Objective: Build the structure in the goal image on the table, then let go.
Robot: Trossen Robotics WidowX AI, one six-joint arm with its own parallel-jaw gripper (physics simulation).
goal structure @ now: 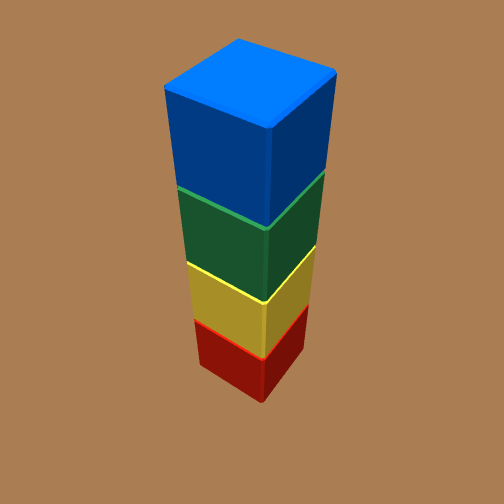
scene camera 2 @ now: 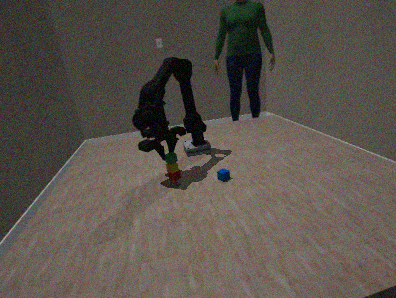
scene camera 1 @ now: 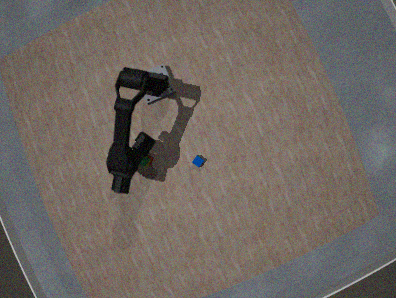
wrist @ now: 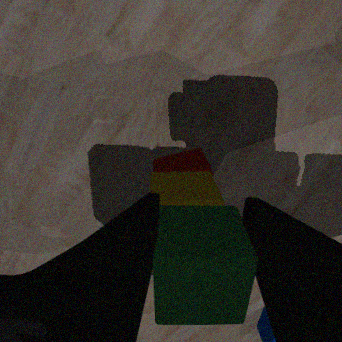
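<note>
My gripper (scene camera 2: 170,155) (wrist: 201,205) is shut on a green block (scene camera 1: 145,161) (scene camera 2: 171,158) (wrist: 202,265). The green block is at the top of a column, right above a yellow block (scene camera 2: 172,168) (wrist: 187,189), and seems to touch it. The yellow block sits on a red block (scene camera 1: 151,160) (scene camera 2: 174,176) (wrist: 182,163), which stands on the table (scene camera 1: 260,200) (scene camera 2: 250,240). A blue block (scene camera 1: 199,161) (scene camera 2: 223,175) (wrist: 266,327) lies apart, right of the column in both scene views. In scene camera 1 the arm hides the fingertips and part of the column.
The arm's base plate (scene camera 1: 159,71) (scene camera 2: 196,148) stands behind the column. The arm (scene camera 1: 122,130) (scene camera 2: 187,97) reaches up and over from it. Its shadow falls around the column. A person in a green top (scene camera 2: 243,30) stands at the back by the wall.
</note>
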